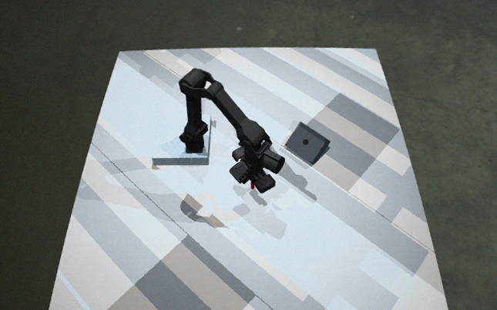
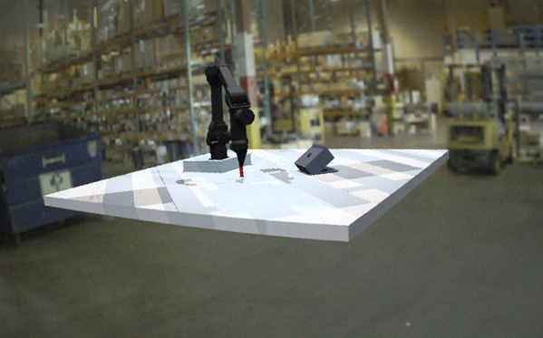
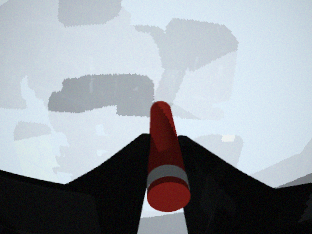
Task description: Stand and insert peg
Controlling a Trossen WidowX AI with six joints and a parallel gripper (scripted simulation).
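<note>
The dark sloped panel lies 22 cm ahead of my gripper tip and 16 cm to the left of it. The rest, counted from my gripper tip: red peg: 2 cm above.
</note>
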